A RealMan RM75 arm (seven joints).
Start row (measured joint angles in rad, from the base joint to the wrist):
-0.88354 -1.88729 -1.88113 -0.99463 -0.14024 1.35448 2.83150
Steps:
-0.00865 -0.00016 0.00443 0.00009 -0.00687 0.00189 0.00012
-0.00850 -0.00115 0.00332 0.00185 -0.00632 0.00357 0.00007
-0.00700 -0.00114 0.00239 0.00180 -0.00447 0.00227 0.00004
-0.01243 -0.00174 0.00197 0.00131 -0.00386 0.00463 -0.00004
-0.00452 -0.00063 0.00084 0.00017 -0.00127 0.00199 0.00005
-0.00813 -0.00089 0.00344 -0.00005 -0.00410 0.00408 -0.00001
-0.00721 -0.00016 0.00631 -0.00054 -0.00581 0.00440 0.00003
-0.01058 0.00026 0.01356 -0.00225 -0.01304 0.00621 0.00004
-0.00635 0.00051 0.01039 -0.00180 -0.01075 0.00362 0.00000
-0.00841 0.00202 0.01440 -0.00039 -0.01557 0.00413 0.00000
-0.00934 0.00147 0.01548 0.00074 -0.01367 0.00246 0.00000
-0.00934 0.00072 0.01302 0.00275 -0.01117 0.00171 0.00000
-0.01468 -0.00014 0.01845 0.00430 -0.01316 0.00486 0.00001
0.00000 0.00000 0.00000 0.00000 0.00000 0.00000 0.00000
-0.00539 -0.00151 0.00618 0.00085 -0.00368 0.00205 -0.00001
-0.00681 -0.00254 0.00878 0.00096 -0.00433 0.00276 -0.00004
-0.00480 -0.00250 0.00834 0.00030 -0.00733 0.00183 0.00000
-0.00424 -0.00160 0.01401 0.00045 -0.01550 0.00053 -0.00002
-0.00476 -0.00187 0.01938 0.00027 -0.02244 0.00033 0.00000
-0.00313 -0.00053 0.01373 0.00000 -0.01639 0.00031 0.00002
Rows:
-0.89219 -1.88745 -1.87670 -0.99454 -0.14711 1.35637 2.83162
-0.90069 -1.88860 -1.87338 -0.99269 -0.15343 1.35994 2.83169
-0.90769 -1.88974 -1.87099 -0.99089 -0.15790 1.36221 2.83173
-0.92012 -1.89148 -1.86902 -0.98958 -0.16176 1.36684 2.83169
-0.92464 -1.89211 -1.86818 -0.98941 -0.16303 1.36883 2.83174
-0.93277 -1.89300 -1.86474 -0.98946 -0.16713 1.37291 2.83173
-0.93998 -1.89316 -1.85843 -0.99000 -0.17294 1.37731 2.83176
-0.95056 -1.89290 -1.84487 -0.99225 -0.18598 1.38352 2.83180
-0.95691 -1.89239 -1.83448 -0.99405 -0.19673 1.38714 2.83180
-0.96532 -1.89037 -1.82008 -0.99444 -0.21230 1.39127 2.83180
-0.97466 -1.88890 -1.80460 -0.99370 -0.22597 1.39373 2.83180
-0.98400 -1.88818 -1.79158 -0.99095 -0.23714 1.39544 2.83180
-0.99868 -1.88832 -1.77313 -0.98665 -0.25030 1.40030 2.83181
-0.99868 -1.88832 -1.77313 -0.98665 -0.25030 1.40030 2.83181
-1.00407 -1.88983 -1.76695 -0.98580 -0.25398 1.40235 2.83180
-1.01088 -1.89237 -1.75817 -0.98484 -0.25831 1.40511 2.83176
-1.01568 -1.89487 -1.74983 -0.98454 -0.26564 1.40694 2.83176
-1.01992 -1.89647 -1.73582 -0.98409 -0.28114 1.40747 2.83174
-1.02468 -1.89834 -1.71644 -0.98382 -0.30358 1.40780 2.83174
-1.02781 -1.89887 -1.70271 -0.98382 -0.31997 1.40811 2.83176

